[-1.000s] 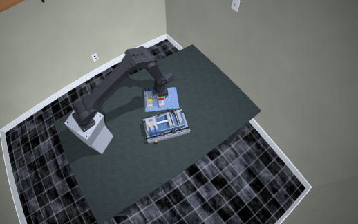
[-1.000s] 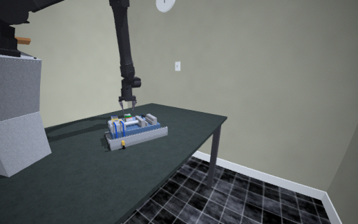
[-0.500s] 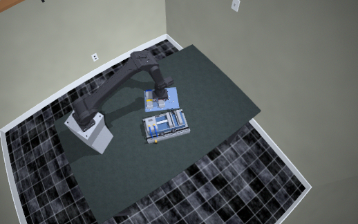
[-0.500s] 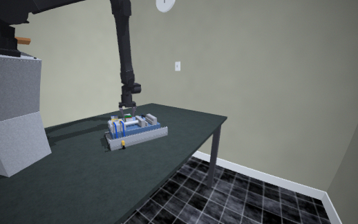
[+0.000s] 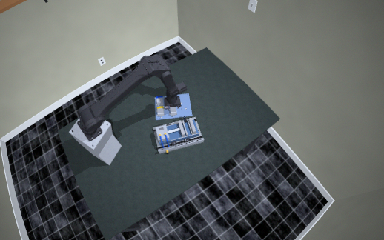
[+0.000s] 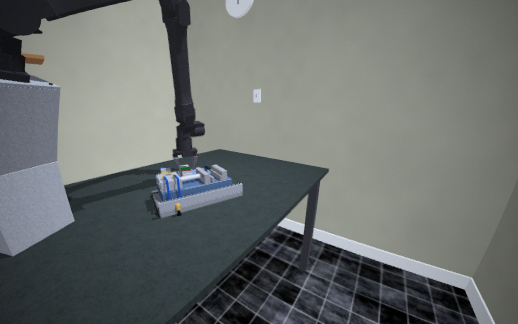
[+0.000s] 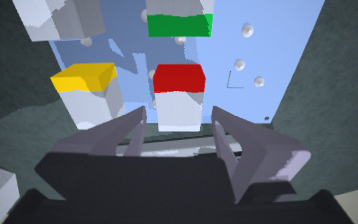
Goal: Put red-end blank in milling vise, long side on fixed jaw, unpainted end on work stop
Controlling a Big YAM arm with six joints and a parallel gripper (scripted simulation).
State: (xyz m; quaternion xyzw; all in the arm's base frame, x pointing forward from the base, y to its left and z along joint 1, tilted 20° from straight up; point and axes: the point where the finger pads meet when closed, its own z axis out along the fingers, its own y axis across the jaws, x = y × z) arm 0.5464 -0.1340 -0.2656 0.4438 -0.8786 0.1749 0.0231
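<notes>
Right now my hand is 50 mm above the blue plate, 40 mm to the right of it and 30 mm short of it. From my hand the other things lie so: yellow-ended blank 70 mm behind, 60 mm to the left, 30 mm below; then green-ended blank 70 mm to the left, 60 mm ahead, 30 mm below; then blue-ended blank 130 mm to the left, 30 mm below, 20 mm behind.
</notes>
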